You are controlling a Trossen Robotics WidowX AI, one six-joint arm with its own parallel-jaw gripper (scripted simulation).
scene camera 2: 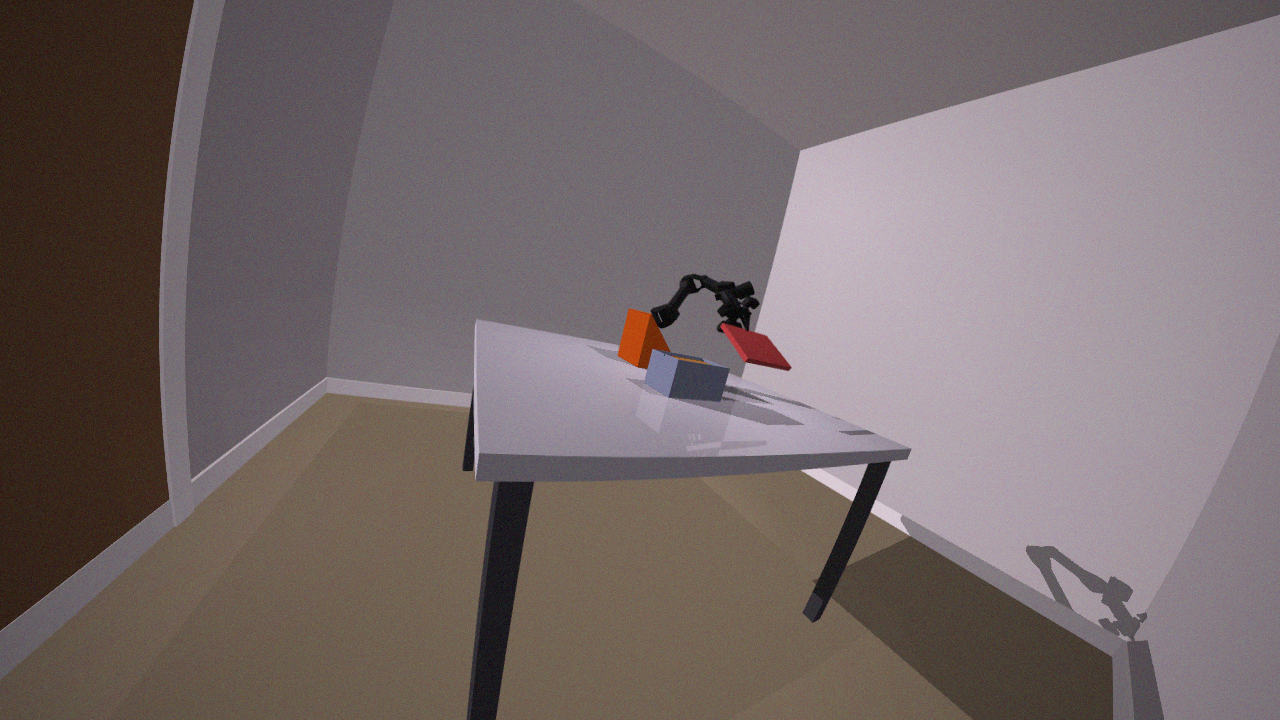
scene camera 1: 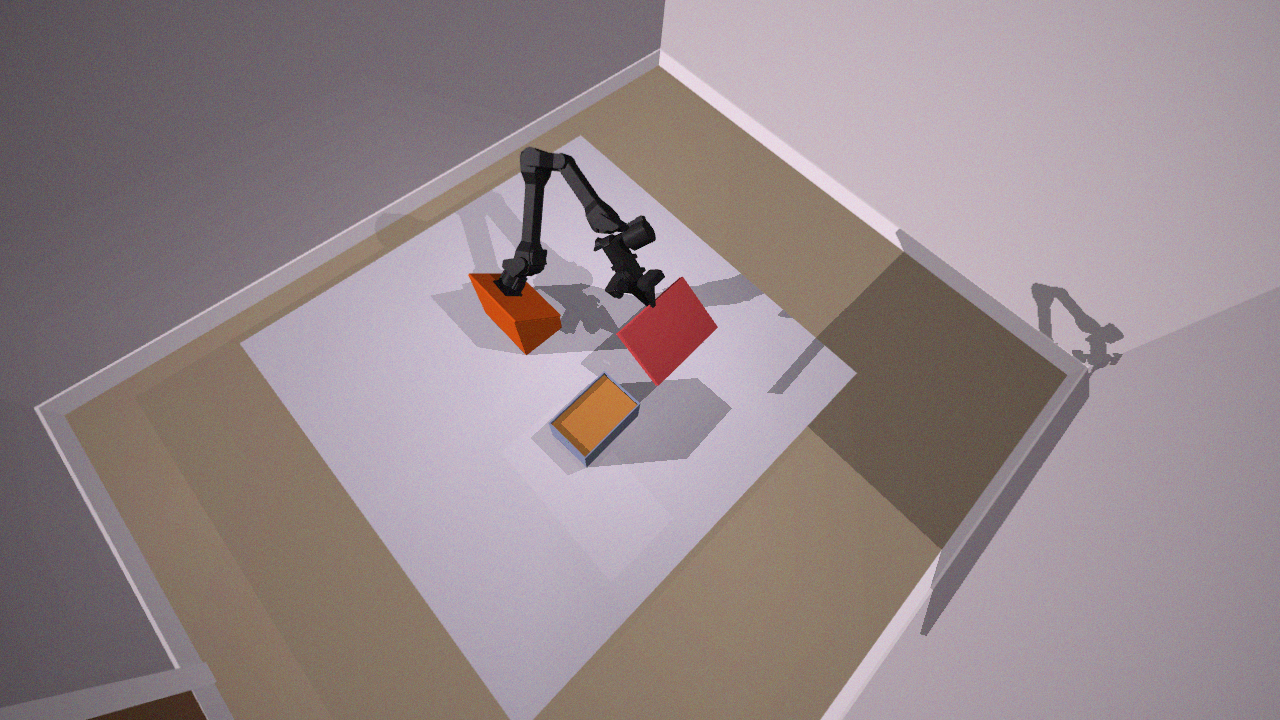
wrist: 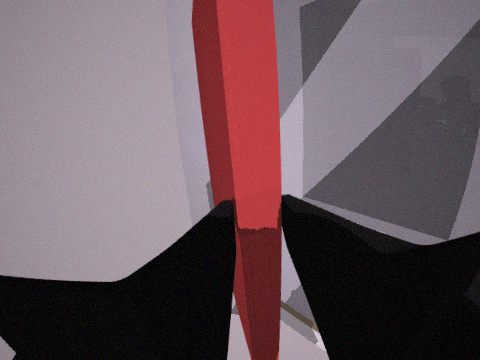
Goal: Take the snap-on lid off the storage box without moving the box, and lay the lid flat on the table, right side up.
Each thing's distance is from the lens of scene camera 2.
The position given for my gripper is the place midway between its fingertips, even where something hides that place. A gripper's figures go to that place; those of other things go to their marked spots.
my gripper [scene camera 2: 745,332]: 129 cm
red lid [scene camera 2: 754,348]: 119 cm
storage box [scene camera 2: 674,375]: 93 cm
The marked spots on the storage box and the red lid are 37 cm apart.
